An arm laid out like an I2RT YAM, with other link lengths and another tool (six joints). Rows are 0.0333 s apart.
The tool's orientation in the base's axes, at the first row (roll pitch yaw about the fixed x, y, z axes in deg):
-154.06, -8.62, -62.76
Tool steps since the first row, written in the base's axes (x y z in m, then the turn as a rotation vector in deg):
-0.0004, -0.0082, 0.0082, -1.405, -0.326, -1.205
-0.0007, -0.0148, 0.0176, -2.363, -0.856, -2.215
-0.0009, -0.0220, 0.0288, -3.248, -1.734, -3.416
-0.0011, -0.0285, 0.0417, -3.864, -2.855, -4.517
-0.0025, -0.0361, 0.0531, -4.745, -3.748, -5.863
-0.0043, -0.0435, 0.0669, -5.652, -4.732, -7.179
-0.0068, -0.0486, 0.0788, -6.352, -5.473, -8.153
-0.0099, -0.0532, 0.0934, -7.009, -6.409, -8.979
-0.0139, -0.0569, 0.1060, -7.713, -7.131, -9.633
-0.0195, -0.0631, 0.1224, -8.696, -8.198, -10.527
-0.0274, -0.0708, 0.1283, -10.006, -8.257, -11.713
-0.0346, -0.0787, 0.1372, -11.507, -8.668, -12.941
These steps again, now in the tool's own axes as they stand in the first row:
0.0083, 0.0006, -0.0081, -0.530, 1.756, 0.412
0.0153, -0.0001, -0.0172, -0.649, 3.179, 0.836
0.0232, -0.0014, -0.0278, -0.458, 4.792, 1.434
0.0308, -0.0038, -0.0399, 0.084, 6.269, 2.045
0.0386, -0.0041, -0.0512, 0.269, 7.948, 2.773
0.0463, -0.0052, -0.0649, 0.526, 9.678, 3.456
0.0515, -0.0060, -0.0770, 0.714, 10.986, 3.947
0.0563, -0.0078, -0.0918, 1.116, 12.288, 4.310
0.0596, -0.0084, -0.1051, 1.334, 13.452, 4.516
0.0650, -0.0083, -0.1227, 1.693, 15.097, 4.782
0.0691, -0.0011, -0.1321, 0.975, 16.645, 5.241
0.0741, 0.0043, -0.1439, 0.473, 18.525, 5.624

